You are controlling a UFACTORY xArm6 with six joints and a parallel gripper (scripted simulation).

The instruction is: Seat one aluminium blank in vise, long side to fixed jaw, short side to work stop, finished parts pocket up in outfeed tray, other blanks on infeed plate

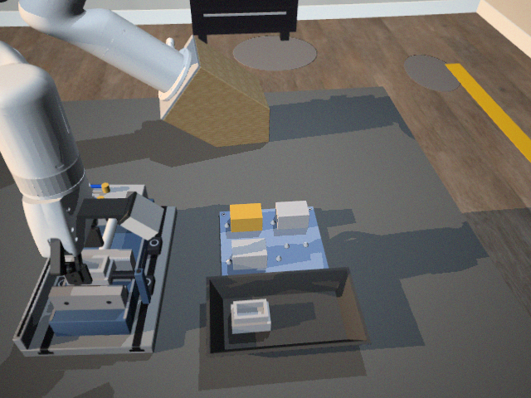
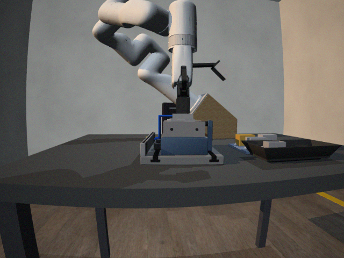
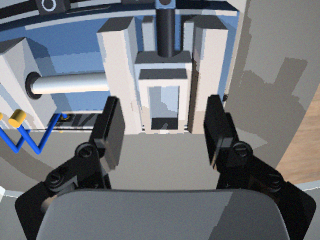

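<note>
Right now my hand is 3 cm short of the fixed jaw and 5 cm above it. Round my hand: cylinder block (16 cm behind, 1 cm to the left, 5 cm below); then work stop rod (1 cm ahead, 5 cm to the left, 4 cm below); then cylinder rod (9 cm behind, 1 cm to the left, 5 cm below).
</note>
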